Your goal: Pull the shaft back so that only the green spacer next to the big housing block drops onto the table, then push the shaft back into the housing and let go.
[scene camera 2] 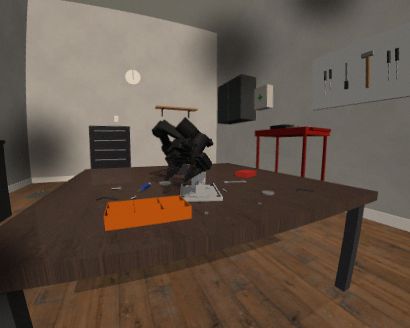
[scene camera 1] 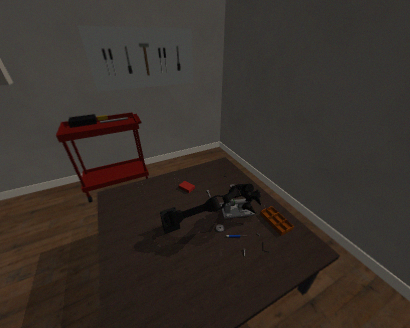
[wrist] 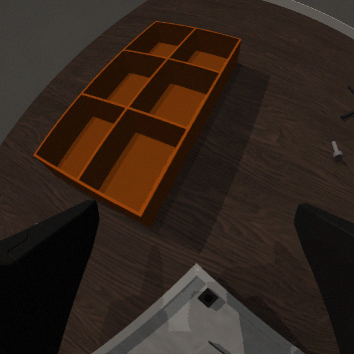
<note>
The gripper is open and holds nothing. Also in view: a base plate.
The gripper shows as well in the wrist view.
</note>
